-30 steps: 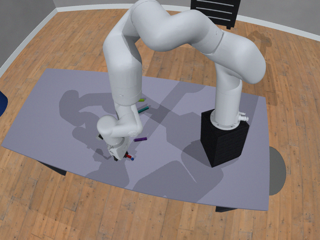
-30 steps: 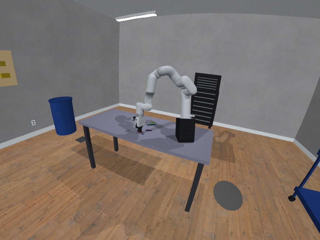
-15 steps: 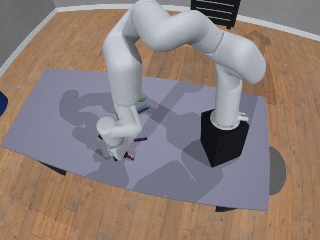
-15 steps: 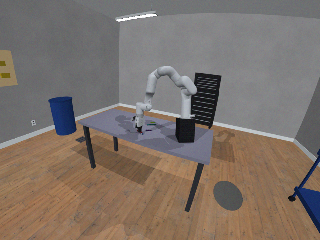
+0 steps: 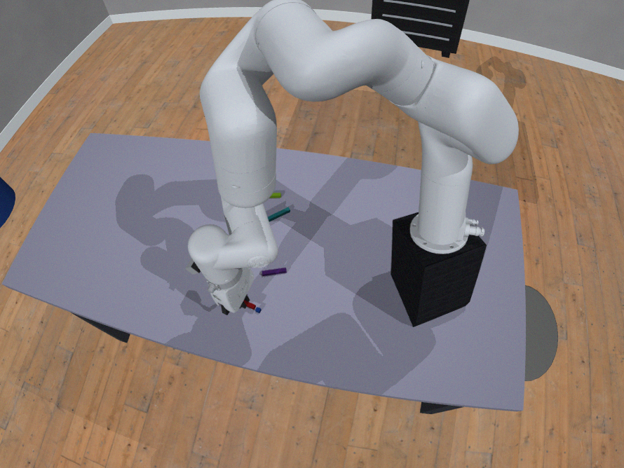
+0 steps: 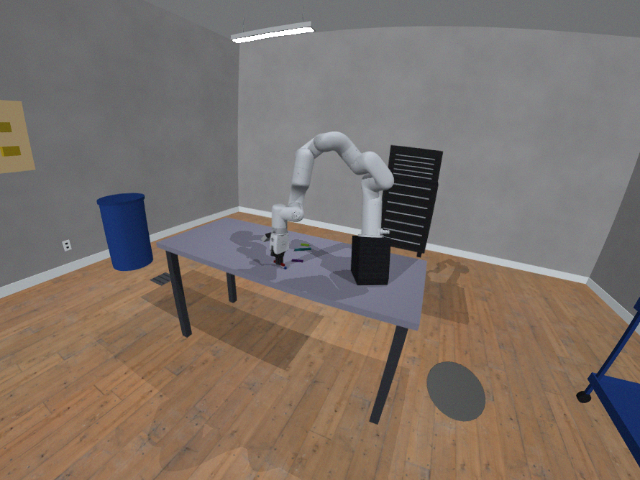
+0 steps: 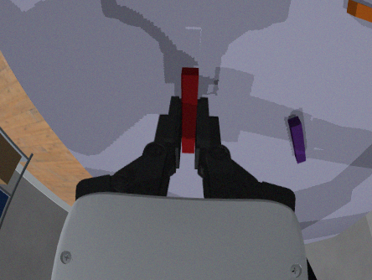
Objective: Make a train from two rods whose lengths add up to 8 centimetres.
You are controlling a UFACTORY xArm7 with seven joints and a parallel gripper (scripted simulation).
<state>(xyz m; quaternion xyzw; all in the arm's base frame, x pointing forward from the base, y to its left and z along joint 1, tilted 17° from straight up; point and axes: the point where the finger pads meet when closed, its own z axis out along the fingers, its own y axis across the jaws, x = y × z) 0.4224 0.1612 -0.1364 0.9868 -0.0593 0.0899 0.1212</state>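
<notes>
My hand is 4 cm past the small blue rod, 3 cm above it and 1 cm to the right of it. The rest, counted from my hand: purple rod (10 cm to the right, 5 cm behind, 3 cm below); then red rod (2 cm below); then orange rod (14 cm to the right, 8 cm ahead, 3 cm below).
</notes>
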